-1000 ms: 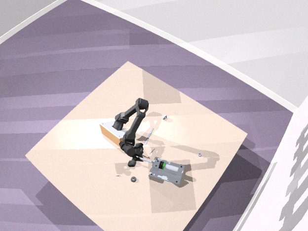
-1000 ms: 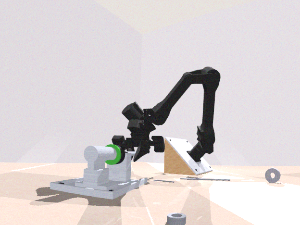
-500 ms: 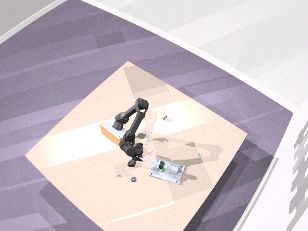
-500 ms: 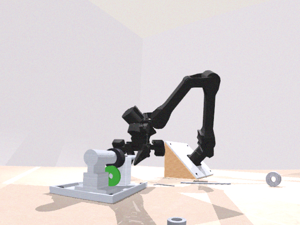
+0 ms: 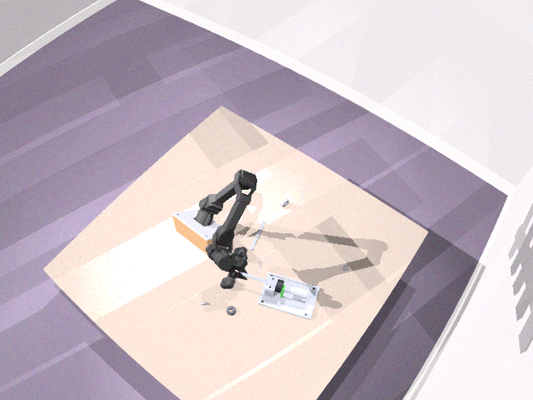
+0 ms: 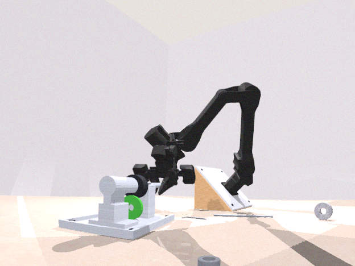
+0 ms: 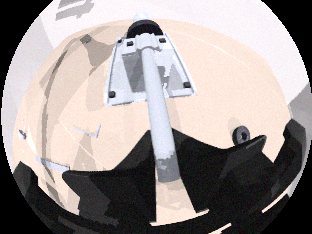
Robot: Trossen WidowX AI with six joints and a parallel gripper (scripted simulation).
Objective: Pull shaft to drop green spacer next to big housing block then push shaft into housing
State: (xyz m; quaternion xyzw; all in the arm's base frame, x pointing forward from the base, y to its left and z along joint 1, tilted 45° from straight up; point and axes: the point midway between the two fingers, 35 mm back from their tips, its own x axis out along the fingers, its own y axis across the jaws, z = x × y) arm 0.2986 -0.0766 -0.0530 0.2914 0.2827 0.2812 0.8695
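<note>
Right now the grey shaft is 5 cm ahead of my gripper tip, 2 cm to the left of it and 2 cm above it. The rest, counted from my gripper tip: green spacer 15 cm ahead, 5 cm to the left, 2 cm below; then dark spacer 12 cm ahead, 4 cm to the left, 2 cm above.
</note>
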